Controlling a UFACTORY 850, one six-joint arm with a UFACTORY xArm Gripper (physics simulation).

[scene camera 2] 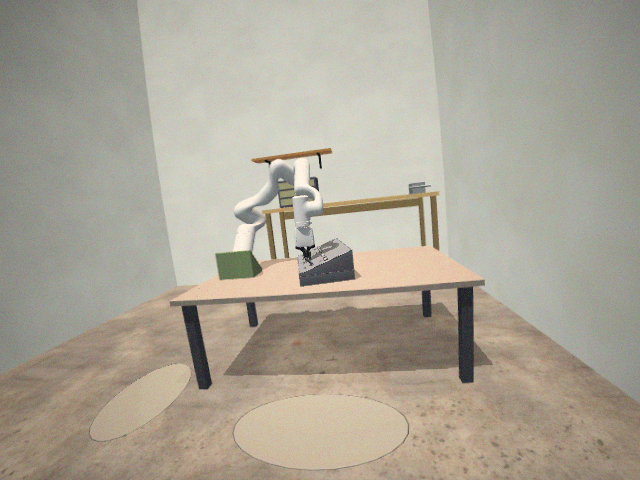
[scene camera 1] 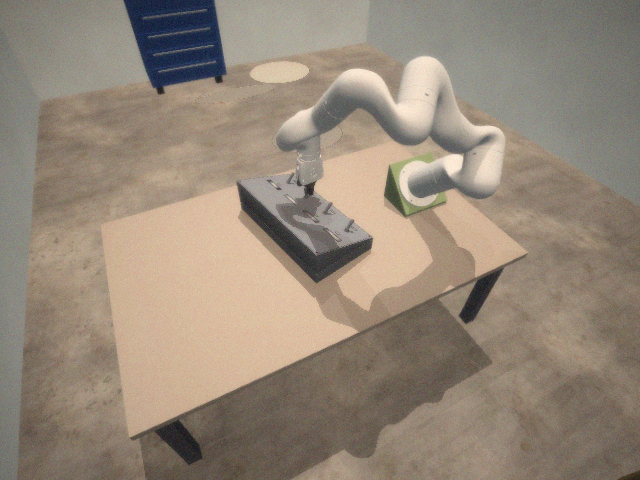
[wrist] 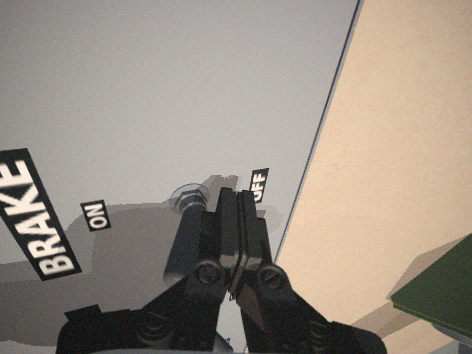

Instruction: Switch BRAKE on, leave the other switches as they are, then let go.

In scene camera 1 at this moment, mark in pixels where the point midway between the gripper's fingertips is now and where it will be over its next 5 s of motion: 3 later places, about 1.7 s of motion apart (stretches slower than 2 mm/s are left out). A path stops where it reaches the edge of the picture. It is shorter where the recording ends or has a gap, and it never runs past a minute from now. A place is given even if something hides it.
My gripper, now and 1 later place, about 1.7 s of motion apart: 309,193; 318,153
